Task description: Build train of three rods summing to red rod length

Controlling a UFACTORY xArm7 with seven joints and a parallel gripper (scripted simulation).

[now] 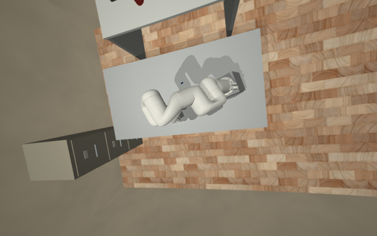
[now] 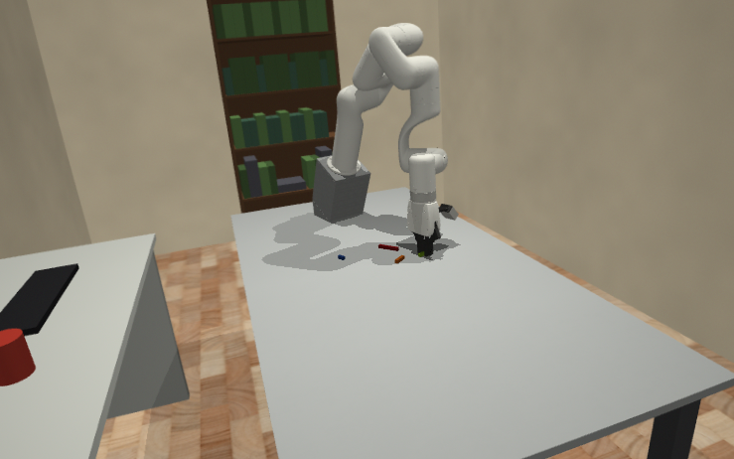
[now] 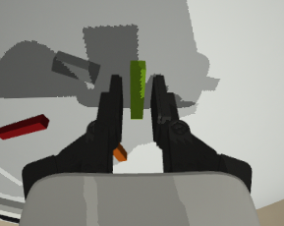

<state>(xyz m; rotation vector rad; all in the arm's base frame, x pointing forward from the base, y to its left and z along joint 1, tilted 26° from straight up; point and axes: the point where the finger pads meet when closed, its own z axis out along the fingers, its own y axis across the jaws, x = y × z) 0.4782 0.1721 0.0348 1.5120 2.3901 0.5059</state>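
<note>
The lime rod lies 2 cm below my hand. The rest, counted from my hand: grey rod (5 cm behind, 2 cm below); then orange rod (2 cm ahead, 9 cm to the right, 2 cm below); then red rod (8 cm behind, 10 cm to the right, 2 cm below).
</note>
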